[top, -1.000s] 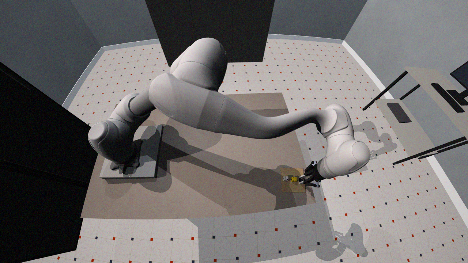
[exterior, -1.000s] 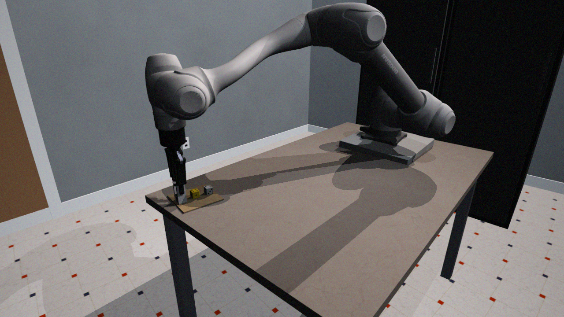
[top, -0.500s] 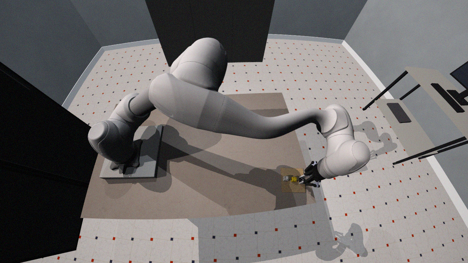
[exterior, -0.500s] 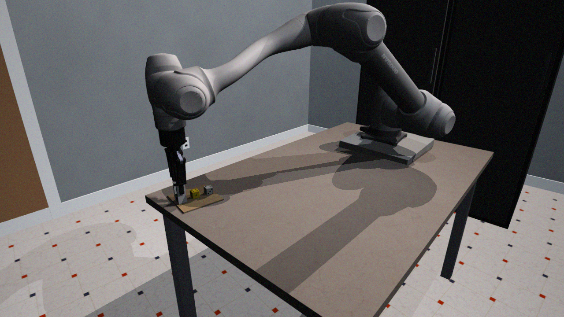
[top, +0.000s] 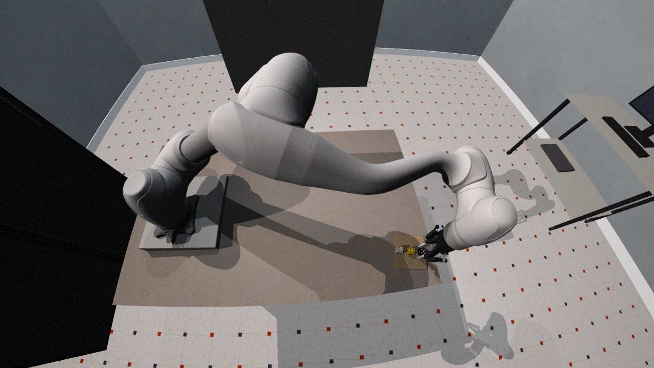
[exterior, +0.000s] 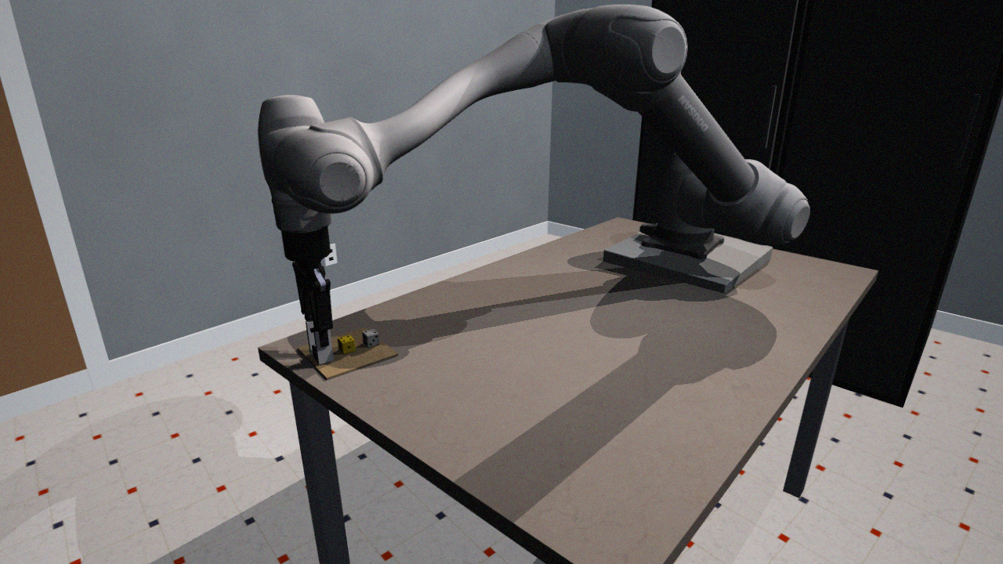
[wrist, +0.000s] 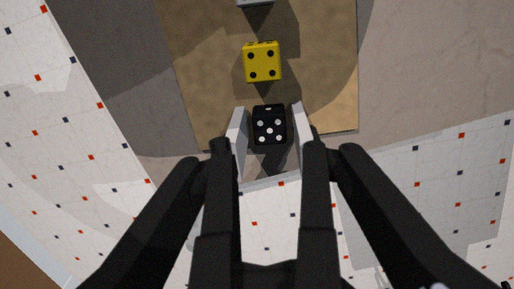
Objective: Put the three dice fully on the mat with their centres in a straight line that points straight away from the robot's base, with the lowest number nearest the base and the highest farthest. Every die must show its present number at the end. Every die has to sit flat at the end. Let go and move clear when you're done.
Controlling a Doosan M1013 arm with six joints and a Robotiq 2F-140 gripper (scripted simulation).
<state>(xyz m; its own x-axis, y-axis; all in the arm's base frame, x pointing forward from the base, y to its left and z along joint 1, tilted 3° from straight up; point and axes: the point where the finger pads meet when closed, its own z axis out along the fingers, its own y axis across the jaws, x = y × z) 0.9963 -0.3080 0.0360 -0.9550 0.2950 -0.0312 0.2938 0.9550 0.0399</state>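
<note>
Now: hand 2 cm above the black die. The rest, counted from my hand: tan mat: 5 cm behind, 1 cm to the left, 4 cm below; then yellow die: 5 cm behind, 1 cm to the left, 2 cm below; then grey die: 9 cm behind, 3 cm to the left, 2 cm below.
</note>
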